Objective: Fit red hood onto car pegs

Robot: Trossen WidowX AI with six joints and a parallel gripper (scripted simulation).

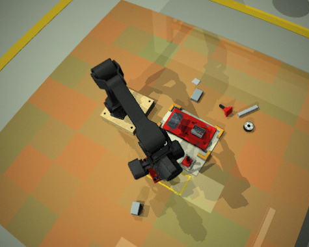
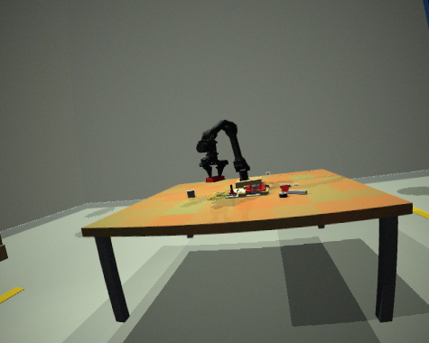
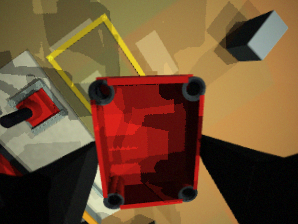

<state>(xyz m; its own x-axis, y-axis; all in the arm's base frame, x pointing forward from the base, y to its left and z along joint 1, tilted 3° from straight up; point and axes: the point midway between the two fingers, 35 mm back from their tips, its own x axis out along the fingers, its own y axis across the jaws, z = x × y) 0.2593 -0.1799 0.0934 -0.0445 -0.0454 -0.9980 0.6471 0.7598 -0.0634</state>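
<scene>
Right now my gripper tip is 1 cm above the red hood. From my gripper tip the other things lie so: grey engine block (9 cm ahead, 23 cm to the left, 7 cm below); then silver wheel (28 cm ahead, 33 cm to the left, 9 cm below).
</scene>
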